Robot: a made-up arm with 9 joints. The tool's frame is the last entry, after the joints.
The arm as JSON. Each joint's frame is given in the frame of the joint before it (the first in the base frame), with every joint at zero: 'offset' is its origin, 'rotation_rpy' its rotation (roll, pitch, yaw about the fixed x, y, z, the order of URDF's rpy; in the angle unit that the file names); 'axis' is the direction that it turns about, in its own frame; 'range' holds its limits. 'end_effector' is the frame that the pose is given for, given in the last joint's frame.
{
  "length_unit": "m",
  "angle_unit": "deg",
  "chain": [
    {
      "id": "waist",
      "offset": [
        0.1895,
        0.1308,
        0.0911
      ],
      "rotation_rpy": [
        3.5,
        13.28,
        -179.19
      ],
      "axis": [
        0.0,
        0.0,
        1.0
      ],
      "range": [
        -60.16,
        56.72
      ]
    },
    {
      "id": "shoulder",
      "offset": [
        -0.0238,
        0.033,
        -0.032
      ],
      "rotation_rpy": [
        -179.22,
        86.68,
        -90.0
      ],
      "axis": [
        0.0,
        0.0,
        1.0
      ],
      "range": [
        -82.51,
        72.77
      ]
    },
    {
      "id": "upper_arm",
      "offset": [
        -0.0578,
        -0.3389,
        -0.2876
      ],
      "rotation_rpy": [
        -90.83,
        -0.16,
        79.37
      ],
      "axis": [
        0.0,
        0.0,
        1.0
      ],
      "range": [
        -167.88,
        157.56
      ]
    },
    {
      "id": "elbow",
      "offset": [
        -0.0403,
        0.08,
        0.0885
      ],
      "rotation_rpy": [
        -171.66,
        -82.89,
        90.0
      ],
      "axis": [
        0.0,
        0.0,
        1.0
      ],
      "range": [
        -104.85,
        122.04
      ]
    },
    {
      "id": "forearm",
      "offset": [
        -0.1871,
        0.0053,
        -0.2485
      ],
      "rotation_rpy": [
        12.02,
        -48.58,
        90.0
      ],
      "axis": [
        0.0,
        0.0,
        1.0
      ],
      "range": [
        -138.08,
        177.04
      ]
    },
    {
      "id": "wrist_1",
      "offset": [
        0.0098,
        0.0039,
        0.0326
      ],
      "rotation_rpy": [
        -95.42,
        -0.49,
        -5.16
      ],
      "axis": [
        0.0,
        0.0,
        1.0
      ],
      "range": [
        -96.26,
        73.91
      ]
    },
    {
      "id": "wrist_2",
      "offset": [
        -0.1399,
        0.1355,
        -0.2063
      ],
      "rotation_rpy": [
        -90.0,
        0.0,
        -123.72
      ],
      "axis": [
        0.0,
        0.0,
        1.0
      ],
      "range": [
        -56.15,
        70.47
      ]
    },
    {
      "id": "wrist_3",
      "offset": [
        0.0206,
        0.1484,
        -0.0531
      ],
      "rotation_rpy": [
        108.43,
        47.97,
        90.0
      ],
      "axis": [
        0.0,
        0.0,
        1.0
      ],
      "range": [
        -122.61,
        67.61
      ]
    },
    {
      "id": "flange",
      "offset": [
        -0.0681,
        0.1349,
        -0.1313
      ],
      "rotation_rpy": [
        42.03,
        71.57,
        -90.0
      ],
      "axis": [
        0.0,
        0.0,
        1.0
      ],
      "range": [
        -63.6,
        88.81
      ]
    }
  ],
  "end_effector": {
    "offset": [
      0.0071,
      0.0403,
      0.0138
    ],
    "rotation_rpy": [
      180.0,
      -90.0,
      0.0
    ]
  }
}
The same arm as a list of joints. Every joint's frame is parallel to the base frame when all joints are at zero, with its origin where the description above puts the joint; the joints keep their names.
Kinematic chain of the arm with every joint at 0, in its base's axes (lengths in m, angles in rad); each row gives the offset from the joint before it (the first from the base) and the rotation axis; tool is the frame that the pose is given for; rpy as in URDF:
waist: xyz 0.1895 0.1308 0.0911 axis -0.230111 0.057803 0.971446
shoulder: xyz 0.0305 -0.0345 -0.0237 axis 0.0002 -1 -0.0001
upper_arm: xyz -0.3432 0.2875 -0.0216 axis -0.046201 0.0144 0.998828
elbow: xyz -0.0441 0.0814 0.0854 axis -0.136005 0.980333 -0.143005
forearm: xyz 0.0475 -0.2687 -0.1494 axis -0.823331 0.559621 0.094604
wrist_1: xyz -0.0219 0.0263 -0.0017 axis 0 0.0002 -1
wrist_2: xyz 0.0351 -0.1916 0.2063 axis -0.0001 1 0.0002
wrist_3: xyz -0.0206 -0.0531 0.1484 axis -0.94871 -0.211702 -0.234802
flange: xyz 0.0819 0.1641 0.0803 axis 0 0.0002 -1
tool: xyz 0.0071 -0.0403 -0.0138 rpy 1.7346 1.5706 1.7347
Joint limits (rad, base to tool): -1.05..0.99 -1.4401..1.2701 -2.9301..2.7499 -1.83..2.13 -2.41..3.0899 -1.6801..1.29 -0.98..1.2299 -2.1399..1.18 -1.11..1.55

